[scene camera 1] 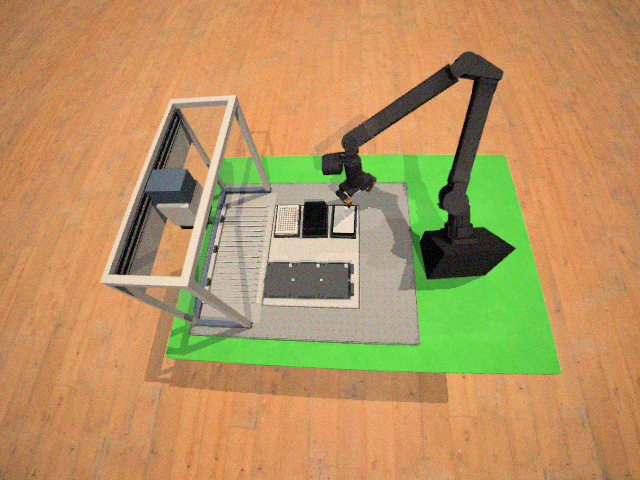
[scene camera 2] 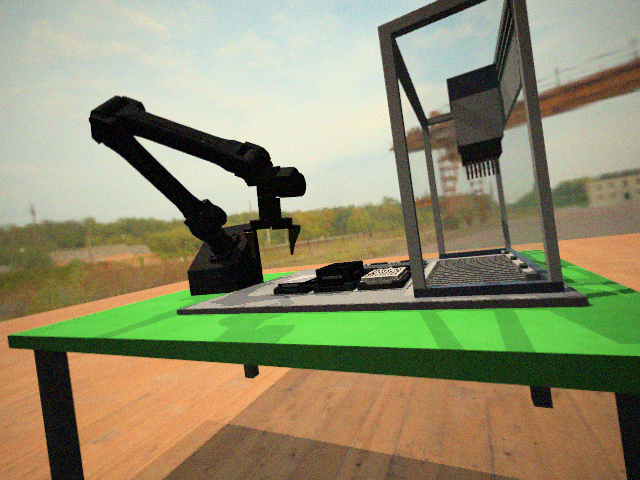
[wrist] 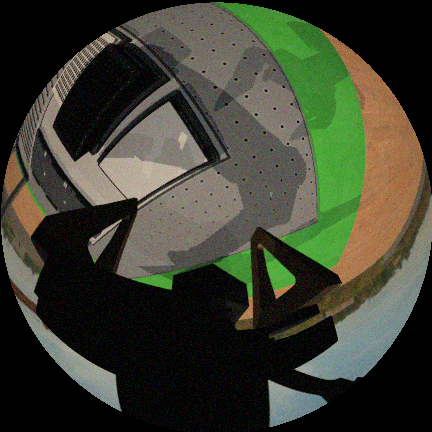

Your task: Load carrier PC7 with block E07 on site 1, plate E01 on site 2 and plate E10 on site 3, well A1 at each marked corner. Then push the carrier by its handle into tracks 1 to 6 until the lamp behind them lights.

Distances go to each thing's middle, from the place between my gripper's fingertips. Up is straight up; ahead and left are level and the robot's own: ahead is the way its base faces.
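Pipetting head (scene camera 1: 184,215): 24 cm above my hand, 52 cm ahead, 13 cm to the left. Dark carrier (scene camera 1: 334,280): 8 cm below my hand, 27 cm to the left, 20 cm ahead.
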